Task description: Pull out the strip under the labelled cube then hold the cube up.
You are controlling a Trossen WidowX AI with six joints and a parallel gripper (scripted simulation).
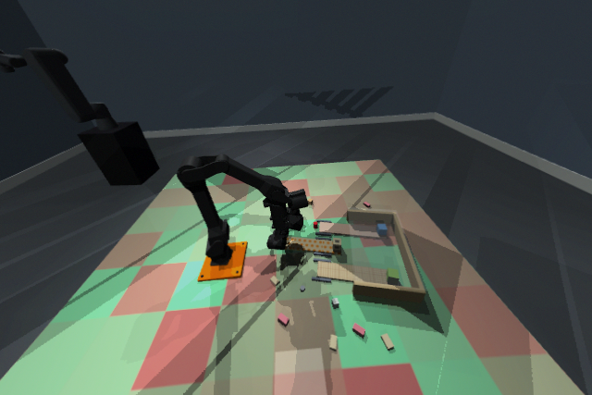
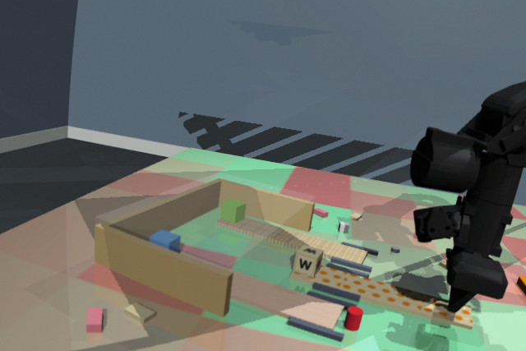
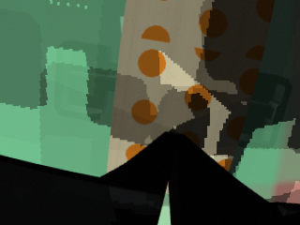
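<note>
Now: the labelled cube 20 cm ahead of my gripper tip, 3 cm to the right of it and 2 cm above it. The rest, counted from my gripper tip: red cylinder (13 cm ahead, 8 cm to the left, 1 cm above).
</note>
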